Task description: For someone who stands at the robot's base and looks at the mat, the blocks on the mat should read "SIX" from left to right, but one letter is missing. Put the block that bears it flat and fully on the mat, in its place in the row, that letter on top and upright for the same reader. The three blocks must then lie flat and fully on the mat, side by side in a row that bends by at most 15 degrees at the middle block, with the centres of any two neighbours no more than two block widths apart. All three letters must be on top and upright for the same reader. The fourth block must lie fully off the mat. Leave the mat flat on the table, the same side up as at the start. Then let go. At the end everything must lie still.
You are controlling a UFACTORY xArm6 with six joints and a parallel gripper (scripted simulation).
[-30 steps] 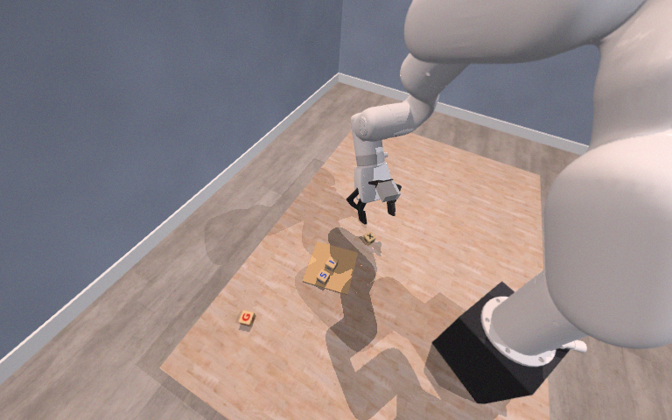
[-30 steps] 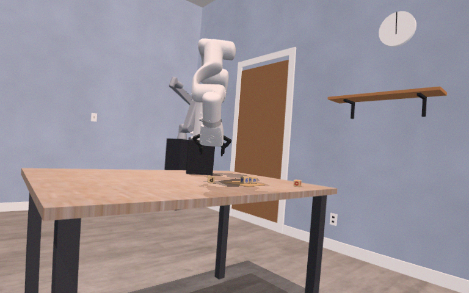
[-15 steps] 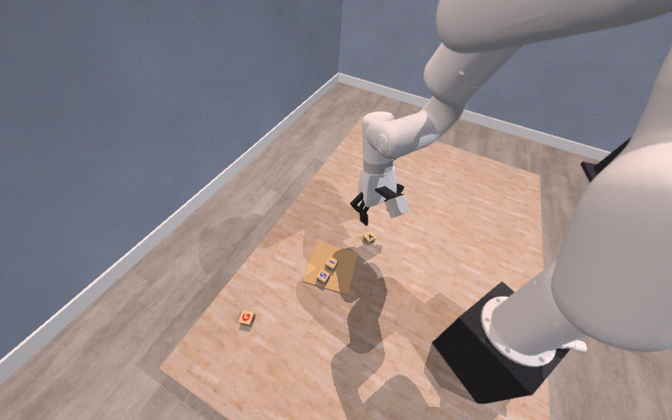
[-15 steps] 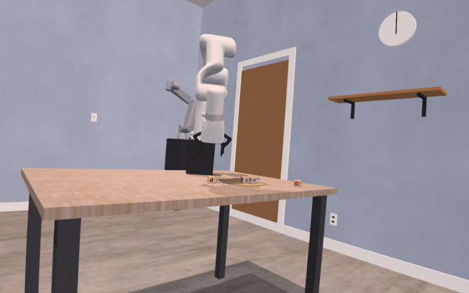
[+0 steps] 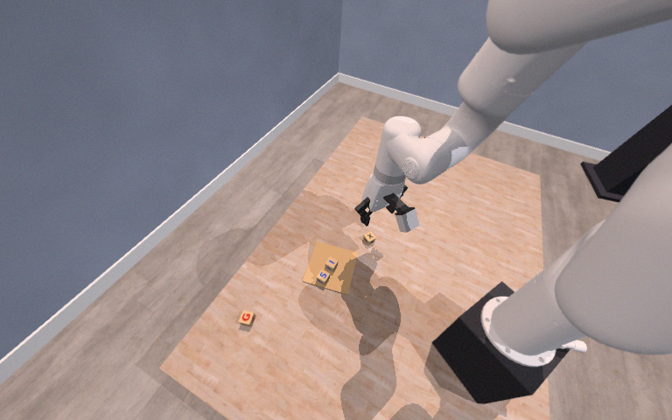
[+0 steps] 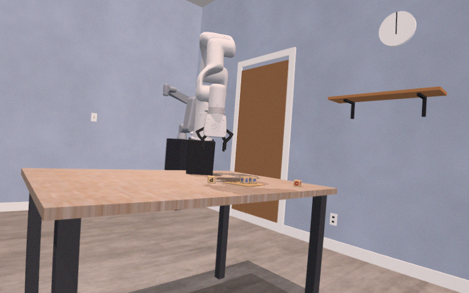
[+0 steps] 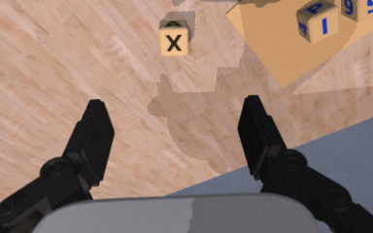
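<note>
Right now the x block is 14 cm below my hand. From my hand the other things lie so: s block (17 cm to the left, 14 cm below, 11 cm ahead); then i block (14 cm below, 13 cm to the left, 10 cm ahead); then mat (15 cm below, 13 cm to the left, 10 cm ahead).
</note>
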